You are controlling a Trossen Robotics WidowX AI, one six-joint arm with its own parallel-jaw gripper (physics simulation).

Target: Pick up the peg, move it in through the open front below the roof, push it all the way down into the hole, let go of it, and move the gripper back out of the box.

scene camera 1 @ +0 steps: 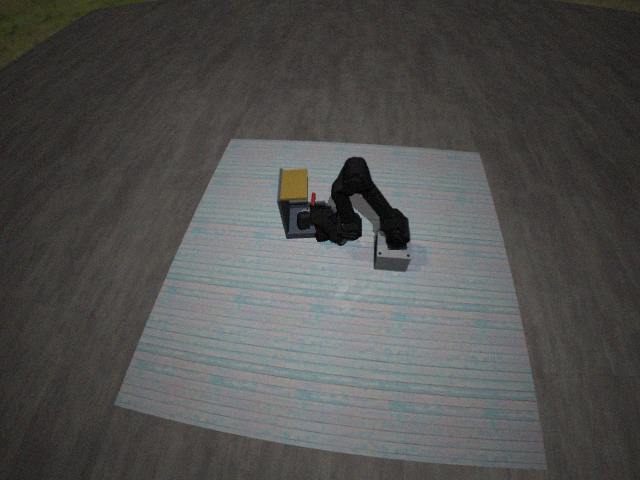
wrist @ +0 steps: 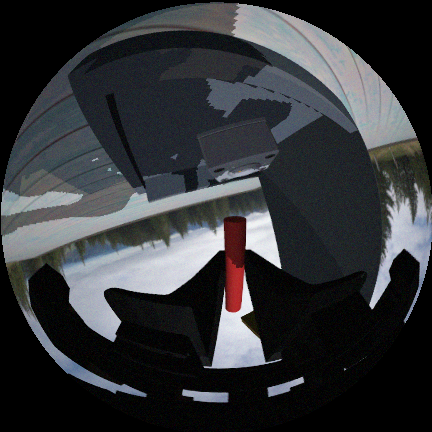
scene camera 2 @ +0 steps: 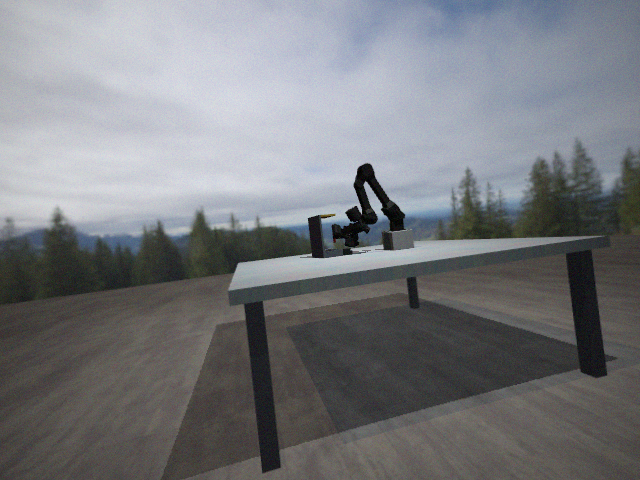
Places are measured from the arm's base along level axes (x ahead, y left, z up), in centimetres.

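Where they show: gripper, fingertip midpoint: [scene camera 1: 312, 205] [wrist: 234, 255] [scene camera 2: 333, 237]; arm's base at its link origin: [scene camera 1: 396, 241] [scene camera 2: 397, 230].
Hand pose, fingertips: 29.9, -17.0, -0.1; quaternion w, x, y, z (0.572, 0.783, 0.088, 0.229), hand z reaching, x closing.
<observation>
Each offset is from my fingertips to the top centre of the thing, as dx, dy, dz. Level surfaces: height alone.
My gripper [scene camera 1: 312, 208] [scene camera 2: 334, 234] [wrist: 234, 255] is shut on the red peg @[-0.3, -0.2, +5.3] [scene camera 1: 313, 198] [scene camera 2: 333, 240] [wrist: 235, 240], which stands about upright between the fingertips. The box has a dark back wall [scene camera 2: 315, 237] [wrist: 325, 200], a dark floor [scene camera 1: 299, 235] [wrist: 150, 105] and a yellow roof @[+2.5, +0.4, +12.7] [scene camera 1: 293, 184] [scene camera 2: 327, 215] [wrist: 251, 322]. The gripper is at the open front, below roof height and near the roof's front edge. In the wrist view a grey block @[+3.3, -0.6, -5.7] [wrist: 237, 145] with the hole rises from the floor. The peg's lower end is apart from it. The gripper largely hides the block in scene camera 1.
The arm's grey base block [scene camera 1: 391, 259] [scene camera 2: 398, 239] stands to the right of the box on the striped table top @[dz -9.8] [scene camera 1: 330, 351] [scene camera 2: 413, 260]. The arm arches between them. A low wall [wrist: 165, 187] edges one side of the box floor in the wrist view.
</observation>
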